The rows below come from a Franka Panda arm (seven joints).
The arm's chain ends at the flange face. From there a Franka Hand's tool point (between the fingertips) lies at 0.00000 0.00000 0.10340 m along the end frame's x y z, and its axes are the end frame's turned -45 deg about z.
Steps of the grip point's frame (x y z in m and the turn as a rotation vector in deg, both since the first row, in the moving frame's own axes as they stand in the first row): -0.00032, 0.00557, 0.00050, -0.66, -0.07, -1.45; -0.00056, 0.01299, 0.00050, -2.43, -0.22, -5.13; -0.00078, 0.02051, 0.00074, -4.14, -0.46, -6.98; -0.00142, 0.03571, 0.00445, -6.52, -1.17, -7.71; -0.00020, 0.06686, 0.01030, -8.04, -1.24, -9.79
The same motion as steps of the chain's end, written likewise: 0.00295, 0.00324, 0.00051, -0.52, 0.42, -1.45; 0.00582, 0.00633, 0.00059, -1.87, 1.56, -5.13; 0.00891, 0.00949, 0.00101, -3.25, 2.60, -6.98; 0.01680, 0.01695, 0.00514, -5.44, 3.78, -7.71; 0.03752, 0.03641, 0.01134, -6.56, 4.81, -9.79
